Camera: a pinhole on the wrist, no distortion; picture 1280 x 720 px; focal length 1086.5 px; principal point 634.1 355.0 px. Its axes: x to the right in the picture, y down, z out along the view. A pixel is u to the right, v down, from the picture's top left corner.
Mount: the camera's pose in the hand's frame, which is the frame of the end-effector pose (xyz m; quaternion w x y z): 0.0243 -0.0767 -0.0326 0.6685 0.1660 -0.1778 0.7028
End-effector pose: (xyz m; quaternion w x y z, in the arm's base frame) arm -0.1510 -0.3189 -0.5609 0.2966 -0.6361 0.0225 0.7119
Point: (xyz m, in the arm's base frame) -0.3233 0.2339 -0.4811
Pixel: 443 109
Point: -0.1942 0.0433 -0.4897
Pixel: 312 180
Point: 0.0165 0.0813 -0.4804
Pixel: outside the picture
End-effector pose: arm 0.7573 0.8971 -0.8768 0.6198 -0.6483 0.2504 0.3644
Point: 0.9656 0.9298 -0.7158
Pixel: outside the picture
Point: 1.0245 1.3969 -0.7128
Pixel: 585 211
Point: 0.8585 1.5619 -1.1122
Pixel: outside the picture
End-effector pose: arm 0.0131 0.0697 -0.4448 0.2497 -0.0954 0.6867 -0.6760
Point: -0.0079 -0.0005 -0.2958
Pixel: 394 412
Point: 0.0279 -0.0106 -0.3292
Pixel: 828 560
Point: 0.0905 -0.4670 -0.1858
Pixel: 787 144
